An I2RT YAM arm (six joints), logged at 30 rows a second.
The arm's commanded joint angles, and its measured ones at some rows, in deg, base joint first. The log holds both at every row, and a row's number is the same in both.
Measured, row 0: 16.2 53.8 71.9 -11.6 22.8 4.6
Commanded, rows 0 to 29: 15.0 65.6 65.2 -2.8 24.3 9.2; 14.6 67.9 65.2 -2.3 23.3 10.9; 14.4 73.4 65.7 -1.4 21.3 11.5; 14.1 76.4 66.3 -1.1 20.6 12.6; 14.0 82.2 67.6 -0.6 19.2 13.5; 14.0 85.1 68.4 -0.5 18.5 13.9; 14.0 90.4 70.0 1.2 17.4 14.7; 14.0 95.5 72.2 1.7 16.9 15.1; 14.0 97.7 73.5 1.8 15.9 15.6; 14.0 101.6 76.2 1.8 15.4 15.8; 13.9 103.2 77.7 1.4 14.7 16.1; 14.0 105.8 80.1 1.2 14.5 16.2; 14.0 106.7 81.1 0.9 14.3 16.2; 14.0 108.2 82.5 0.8 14.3 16.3; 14.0 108.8 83.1 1.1 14.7 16.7; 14.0 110.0 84.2 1.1 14.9 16.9; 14.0 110.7 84.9 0.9 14.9 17.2; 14.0 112.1 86.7 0.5 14.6 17.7; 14.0 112.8 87.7 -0.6 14.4 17.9; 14.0 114.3 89.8 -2.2 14.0 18.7; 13.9 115.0 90.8 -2.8 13.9 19.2; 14.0 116.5 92.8 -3.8 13.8 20.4; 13.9 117.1 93.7 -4.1 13.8 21.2; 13.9 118.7 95.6 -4.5 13.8 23.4; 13.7 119.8 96.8 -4.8 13.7 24.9; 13.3 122.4 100.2 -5.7 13.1 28.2; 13.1 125.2 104.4 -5.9 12.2 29.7; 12.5 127.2 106.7 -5.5 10.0 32.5; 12.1 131.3 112.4 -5.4 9.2 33.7; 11.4 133.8 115.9 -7.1 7.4 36.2
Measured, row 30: 13.6 125.4 103.5 -6.0 12.0 26.0
